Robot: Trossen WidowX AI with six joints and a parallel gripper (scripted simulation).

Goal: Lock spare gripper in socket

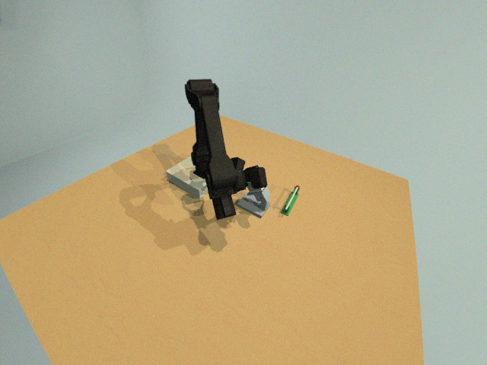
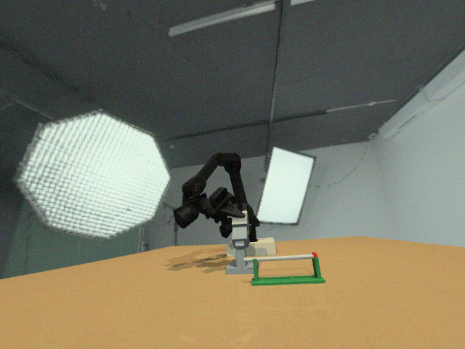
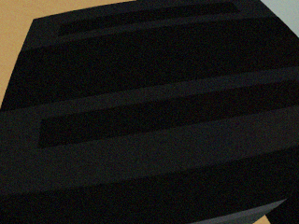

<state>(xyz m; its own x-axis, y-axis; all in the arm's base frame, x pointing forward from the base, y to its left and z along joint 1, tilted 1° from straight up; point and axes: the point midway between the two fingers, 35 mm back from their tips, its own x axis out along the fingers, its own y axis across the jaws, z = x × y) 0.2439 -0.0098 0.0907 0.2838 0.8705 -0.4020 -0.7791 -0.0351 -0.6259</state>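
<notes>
The spare gripper lies 10 mm to the right of my gripper tip. The rest, counted from my gripper tip: green rack (120 mm ahead, 100 mm below, 90 mm to the left); grey mount (70 mm below, 20 mm ahead, 10 mm to the right).
</notes>
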